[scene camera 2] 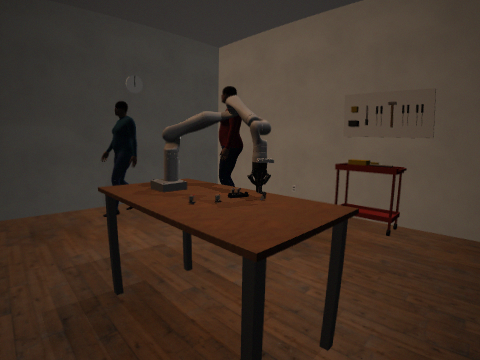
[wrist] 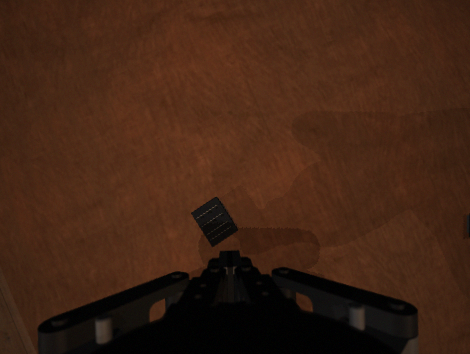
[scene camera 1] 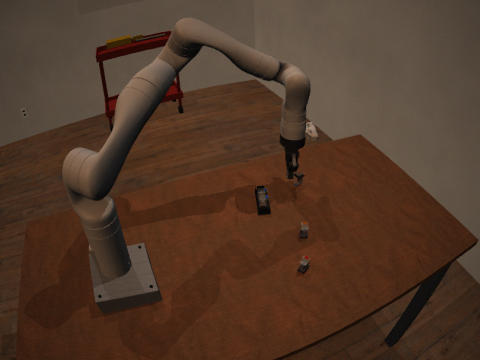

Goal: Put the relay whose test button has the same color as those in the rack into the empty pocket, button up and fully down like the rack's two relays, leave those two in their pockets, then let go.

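Frame: origin at the arm's base, x back, y down, z right, level; metres.
Seen in the pictures: gripper, between the fingertips: (scene camera 2: 258, 193) (wrist: 229, 264) (scene camera 1: 289, 178); arm's base, origin of its link: (scene camera 2: 171, 180) (scene camera 1: 114, 264).
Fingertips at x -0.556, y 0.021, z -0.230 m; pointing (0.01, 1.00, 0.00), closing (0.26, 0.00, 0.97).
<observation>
Offsets run from my fingertips to a thing's middle. "*": to the spot under its first point. Level surfaces: height alone.
The blue-button relay @[dy +0.011, dx -0.032, dz -0.001 m] (scene camera 1: 299, 177) (scene camera 2: 263, 196) (wrist: 214, 221) stands upside down on the table, its black base with contact strips facing up and its blue button low. My gripper (scene camera 1: 290, 176) (scene camera 2: 260, 190) (wrist: 229, 264) is shut and empty, just beside and above this relay; in the wrist view the relay is beyond the fingertips. The black rack @[* dy +0.028, dx +0.117, dz +0.096 m] (scene camera 1: 264, 212) (scene camera 2: 231, 196) holds two relays with blue buttons; its dark far end in scene camera 1 looks empty. An orange-button relay @[dy +0.010, dx +0.045, dz +0.220 m] (scene camera 1: 304, 229) (scene camera 2: 217, 198) and a red-button relay @[dy +0.010, dx +0.092, dz +0.334 m] (scene camera 1: 304, 263) (scene camera 2: 191, 199) stand apart from the rack.
The wooden table @[dy +0.032 m] (scene camera 1: 380, 215) (scene camera 2: 280, 215) carries the arm's base plate (scene camera 1: 127, 295) (scene camera 2: 169, 186). The rack lies between the arm base and the blue-button relay. A red cart (scene camera 1: 135, 47) (scene camera 2: 370, 169) and two people stand beyond the table. A dark sliver shows at the wrist view's right edge.
</observation>
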